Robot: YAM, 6 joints.
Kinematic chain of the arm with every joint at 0, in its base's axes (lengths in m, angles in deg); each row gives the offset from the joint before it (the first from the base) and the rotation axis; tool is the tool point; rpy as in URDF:
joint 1: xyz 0 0 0.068 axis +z
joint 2: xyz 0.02 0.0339 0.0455 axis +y
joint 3: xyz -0.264 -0.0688 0 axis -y
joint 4: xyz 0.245 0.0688 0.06 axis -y
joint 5: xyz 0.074 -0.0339 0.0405 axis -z
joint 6: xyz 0.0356 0 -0.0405 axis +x
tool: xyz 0 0 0 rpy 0 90 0
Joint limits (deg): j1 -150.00..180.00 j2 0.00..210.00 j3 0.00..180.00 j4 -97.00..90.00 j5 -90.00..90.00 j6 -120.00..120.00
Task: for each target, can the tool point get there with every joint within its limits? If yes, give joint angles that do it. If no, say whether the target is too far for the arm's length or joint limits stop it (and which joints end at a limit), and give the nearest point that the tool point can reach.
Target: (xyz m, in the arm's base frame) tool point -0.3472 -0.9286 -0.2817
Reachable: no: too far | nearest point -0.2100 -0.5617 -0.1223 | short by 0.423 m
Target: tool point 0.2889 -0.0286 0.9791
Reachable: no: too far | nearest point 0.2055 -0.0203 0.7109 | short by 0.281 m
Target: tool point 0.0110 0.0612 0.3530
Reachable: yes | joints 111.30 18.75 44.48 -29.46 65.92 -15.95
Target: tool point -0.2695 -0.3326 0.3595
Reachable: yes | joints -125.02 120.89 131.29 -74.16 56.87 53.29
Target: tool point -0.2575 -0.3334 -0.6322
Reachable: no: too far | nearest point -0.2119 -0.2743 -0.3668 | short by 0.276 m
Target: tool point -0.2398 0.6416 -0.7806
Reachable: no: too far | nearest point -0.1500 0.4013 -0.3325 | short by 0.516 m
